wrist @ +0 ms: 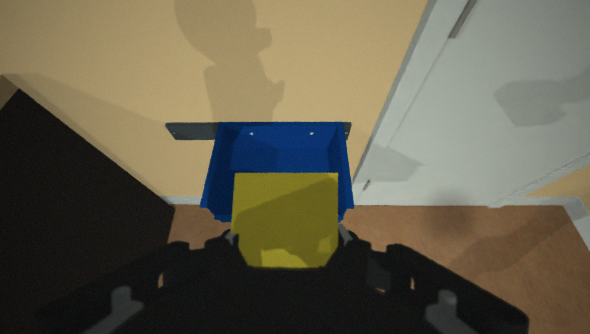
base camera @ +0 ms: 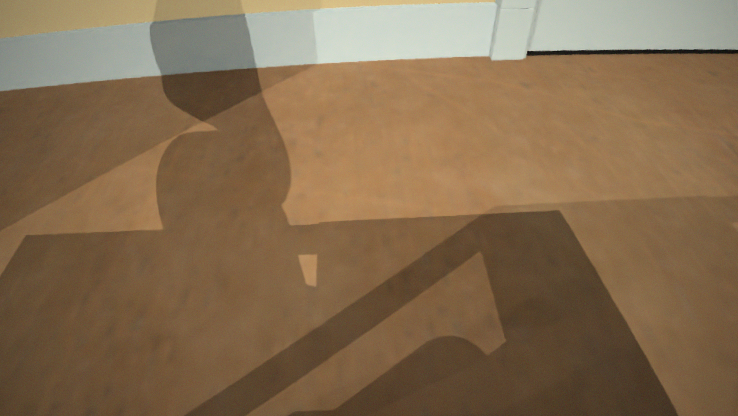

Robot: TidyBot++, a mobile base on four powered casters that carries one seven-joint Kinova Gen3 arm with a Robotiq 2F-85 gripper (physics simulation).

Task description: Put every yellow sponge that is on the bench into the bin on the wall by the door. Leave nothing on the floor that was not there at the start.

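Frame: origin at the arm's base, x back, y right, z up, level; centimetres.
Seen in the pictures: gripper, between the fingertips: [wrist: 289, 236].
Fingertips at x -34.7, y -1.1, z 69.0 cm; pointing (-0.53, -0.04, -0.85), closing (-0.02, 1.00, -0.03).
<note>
Offsets run from my fingertips to a thing's middle. "pt": to the spot under its first point. Level surfaces: height alone.
My gripper [wrist: 289, 236] is shut on a yellow sponge @(dx +1.4, dy +0.1, dz +1.0 cm) [wrist: 286, 210], which shows as a square block between the two fingers in the wrist view. The blue bin @(dx -30.9, dy -13.3, dz -46.0 cm) [wrist: 280, 150] is fixed to the wall on a dark grey rail [wrist: 192, 131]. The bin is open, and the part of its inside that shows has no sponge in it. The sponge shows in front of the lower middle of the bin and hides part of its floor and front edge. The bench does not show in either view.
In the wrist view a large dark panel [wrist: 75, 200] stands at the left, and a pale door [wrist: 500, 125] is to the right of the bin. The base camera shows the brown floor @(dz -108.6 cm) [base camera: 387, 144] with shadows, a white skirting board [base camera: 403, 33] and the door's foot @(pt dx -45.2, dy +49.8, dz -103.1 cm) [base camera: 635, 25].
</note>
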